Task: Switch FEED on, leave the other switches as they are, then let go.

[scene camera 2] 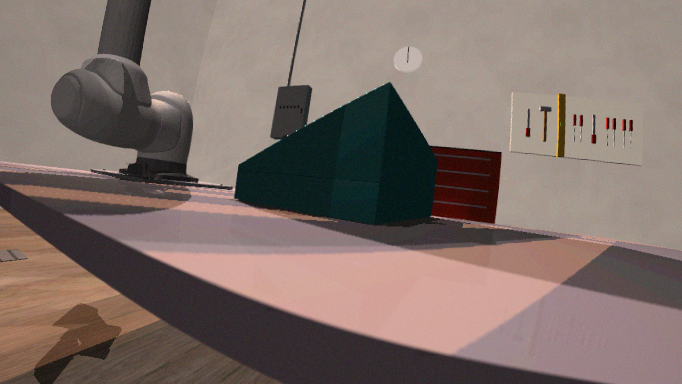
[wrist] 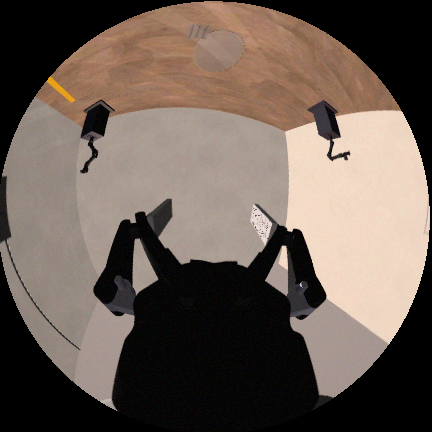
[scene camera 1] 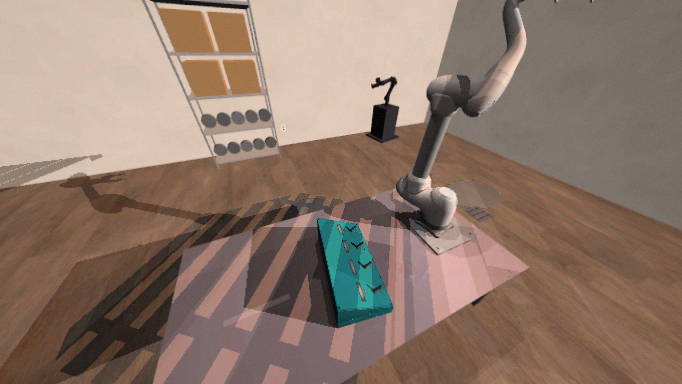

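Pixels of known places: gripper, fingertip midpoint: [wrist: 211,209]; arm's base at its link origin: [scene camera 2: 160,177] [scene camera 1: 433,223].
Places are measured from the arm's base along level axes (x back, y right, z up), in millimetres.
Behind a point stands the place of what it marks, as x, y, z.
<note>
A teal wedge-shaped switch box [scene camera 1: 327,265] {-791, 67, 148} [scene camera 2: 310,175] {-597, 311, 41} stands on the pink table [scene camera 1: 210,270] {-1267, 484, -11} [scene camera 2: 300,290] {-668, 565, -11}. In scene camera 1 its sloped face carries a row of several dark switch levers with pale label plates beside them. The labels are too small to read, so I cannot tell which switch is FEED or how each is set. In scene camera 2 the box hides its switches. My gripper [wrist: 211,209] {761, 98, 1126} is open and empty in the wrist view, facing the wall. It is high up, far from the box, and mostly beyond the top edge of scene camera 1.
The arm's base plate [scene camera 1: 442,242] {-91, -122, 1} is bolted on the table beside the box. Behind stand a shelf rack [scene camera 1: 215,131] with boxes and round items, and a small dark arm on a pedestal [scene camera 1: 384,122]. A red cabinet [scene camera 2: 467,182] stands behind the box in scene camera 2.
</note>
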